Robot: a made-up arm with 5 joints. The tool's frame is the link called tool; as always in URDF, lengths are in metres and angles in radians. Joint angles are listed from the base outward. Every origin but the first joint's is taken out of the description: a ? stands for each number. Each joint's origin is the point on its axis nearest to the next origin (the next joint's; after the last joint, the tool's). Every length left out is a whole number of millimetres.
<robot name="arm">
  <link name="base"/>
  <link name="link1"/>
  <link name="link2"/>
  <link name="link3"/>
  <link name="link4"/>
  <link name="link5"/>
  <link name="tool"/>
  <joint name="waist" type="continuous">
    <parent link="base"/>
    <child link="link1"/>
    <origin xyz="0 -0.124 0.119" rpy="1.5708 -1.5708 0"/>
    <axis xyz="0 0 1"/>
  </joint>
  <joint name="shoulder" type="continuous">
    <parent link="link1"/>
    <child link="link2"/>
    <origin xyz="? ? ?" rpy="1.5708 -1.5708 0"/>
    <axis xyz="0 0 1"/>
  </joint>
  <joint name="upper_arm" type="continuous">
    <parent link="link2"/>
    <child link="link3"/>
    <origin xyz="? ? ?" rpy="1.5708 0 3.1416"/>
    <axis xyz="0 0 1"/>
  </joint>
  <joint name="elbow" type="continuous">
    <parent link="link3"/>
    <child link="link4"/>
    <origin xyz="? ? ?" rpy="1.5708 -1.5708 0"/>
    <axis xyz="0 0 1"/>
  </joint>
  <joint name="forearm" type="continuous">
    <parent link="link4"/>
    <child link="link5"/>
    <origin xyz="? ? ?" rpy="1.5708 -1.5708 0"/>
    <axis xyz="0 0 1"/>
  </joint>
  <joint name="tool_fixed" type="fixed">
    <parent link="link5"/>
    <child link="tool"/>
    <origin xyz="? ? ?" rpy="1.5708 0 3.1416"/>
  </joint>
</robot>
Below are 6 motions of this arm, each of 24 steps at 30 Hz.
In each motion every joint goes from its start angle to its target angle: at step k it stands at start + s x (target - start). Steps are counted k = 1, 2, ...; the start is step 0. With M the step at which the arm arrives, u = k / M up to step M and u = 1 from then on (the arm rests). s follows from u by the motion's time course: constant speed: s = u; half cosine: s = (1 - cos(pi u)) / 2; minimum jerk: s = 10 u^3 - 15 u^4 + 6 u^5.
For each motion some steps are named. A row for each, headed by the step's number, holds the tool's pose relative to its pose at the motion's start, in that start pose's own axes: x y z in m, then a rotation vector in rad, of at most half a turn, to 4 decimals.
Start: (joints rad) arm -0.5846 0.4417 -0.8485 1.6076 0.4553
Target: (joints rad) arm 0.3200 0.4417 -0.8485 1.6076 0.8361
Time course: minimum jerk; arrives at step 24
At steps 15, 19, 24:
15: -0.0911 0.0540 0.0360 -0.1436 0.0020 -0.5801
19: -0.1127 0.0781 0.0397 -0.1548 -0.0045 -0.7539
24: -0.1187 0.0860 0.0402 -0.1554 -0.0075 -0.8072

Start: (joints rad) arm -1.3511 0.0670 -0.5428 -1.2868 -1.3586
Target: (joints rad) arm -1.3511 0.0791 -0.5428 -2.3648 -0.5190
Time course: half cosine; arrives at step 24
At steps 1, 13, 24:
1: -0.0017 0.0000 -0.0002 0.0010 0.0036 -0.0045
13: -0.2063 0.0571 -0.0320 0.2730 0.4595 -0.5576
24: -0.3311 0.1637 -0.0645 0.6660 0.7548 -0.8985

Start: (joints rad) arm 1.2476 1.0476 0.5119 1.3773 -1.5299
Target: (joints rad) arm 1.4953 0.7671 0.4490 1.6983 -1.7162
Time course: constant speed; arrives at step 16
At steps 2, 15, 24:
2: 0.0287 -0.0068 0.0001 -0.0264 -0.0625 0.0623
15: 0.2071 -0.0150 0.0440 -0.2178 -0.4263 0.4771
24: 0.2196 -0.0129 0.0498 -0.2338 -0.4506 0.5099

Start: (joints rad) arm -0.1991 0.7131 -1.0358 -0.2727 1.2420
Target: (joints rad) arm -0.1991 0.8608 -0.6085 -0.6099 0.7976
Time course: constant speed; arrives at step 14
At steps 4, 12, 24:
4: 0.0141 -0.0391 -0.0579 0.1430 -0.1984 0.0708
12: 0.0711 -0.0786 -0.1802 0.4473 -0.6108 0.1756
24: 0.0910 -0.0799 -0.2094 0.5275 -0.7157 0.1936

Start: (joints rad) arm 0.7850 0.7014 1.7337 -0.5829 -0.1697
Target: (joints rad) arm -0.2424 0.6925 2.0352 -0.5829 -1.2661
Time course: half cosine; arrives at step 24
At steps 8, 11, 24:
8: -0.0712 -0.0648 0.1397 -0.2387 -0.4395 -0.1126
11: -0.1309 -0.0895 0.2389 -0.4356 -0.7660 -0.1496
24: -0.3319 -0.0613 0.5145 -1.1261 -1.7236 0.0153

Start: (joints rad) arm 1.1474 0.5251 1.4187 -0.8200 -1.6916
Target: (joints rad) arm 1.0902 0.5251 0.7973 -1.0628 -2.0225
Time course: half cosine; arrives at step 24
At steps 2, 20, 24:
2: -0.0033 0.0012 -0.0019 0.0063 0.0018 -0.0041
20: -0.1861 0.0881 -0.0170 0.2512 0.1514 -0.2549
24: -0.1984 0.0948 -0.0112 0.2615 0.1661 -0.2739

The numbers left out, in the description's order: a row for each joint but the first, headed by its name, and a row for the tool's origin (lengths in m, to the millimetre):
shoulder: -0.073 0.034 0
upper_arm: 0.089 0.247 0
elbow: 0.07 0.263 0
forearm: -0.045 0.426 0
tool: 0.07 0.074 0

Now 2 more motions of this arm.
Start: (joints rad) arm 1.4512 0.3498 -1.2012 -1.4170 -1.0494
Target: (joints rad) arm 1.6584 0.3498 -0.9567 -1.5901 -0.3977
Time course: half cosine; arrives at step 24
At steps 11, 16, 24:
11: 0.0704 -0.0069 0.0179 0.0191 0.2044 0.0174
16: 0.1245 -0.0084 0.0258 0.0377 0.3537 0.0379
24: 0.1690 -0.0071 0.0290 0.0541 0.4731 0.0600

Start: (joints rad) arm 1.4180 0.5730 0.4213 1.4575 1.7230
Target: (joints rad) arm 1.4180 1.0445 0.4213 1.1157 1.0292
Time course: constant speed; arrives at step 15
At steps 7, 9, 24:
7: 0.0857 0.0187 0.0064 -0.0855 -0.3027 0.3624
9: 0.1114 0.0297 0.0064 -0.0882 -0.3834 0.4716
24: 0.1879 0.0802 0.0001 -0.0362 -0.6016 0.8057

